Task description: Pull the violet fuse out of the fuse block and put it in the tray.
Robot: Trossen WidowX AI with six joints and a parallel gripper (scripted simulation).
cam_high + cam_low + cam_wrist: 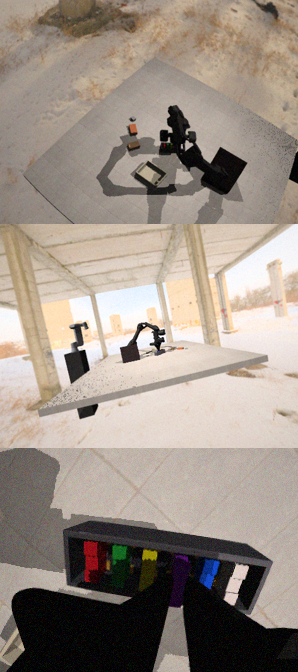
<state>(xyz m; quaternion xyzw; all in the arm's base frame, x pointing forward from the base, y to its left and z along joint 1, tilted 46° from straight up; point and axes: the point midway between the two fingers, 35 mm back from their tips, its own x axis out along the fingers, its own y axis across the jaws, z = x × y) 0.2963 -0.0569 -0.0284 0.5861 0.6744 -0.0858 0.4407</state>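
The tray lies 21 cm to the left of my gripper tip, 4 cm below it and 3 cm ahead of it. The rest, counted from my gripper tip: violet fuse (1 cm below); grey cube (30 cm ahead, 6 cm to the right, 4 cm below).
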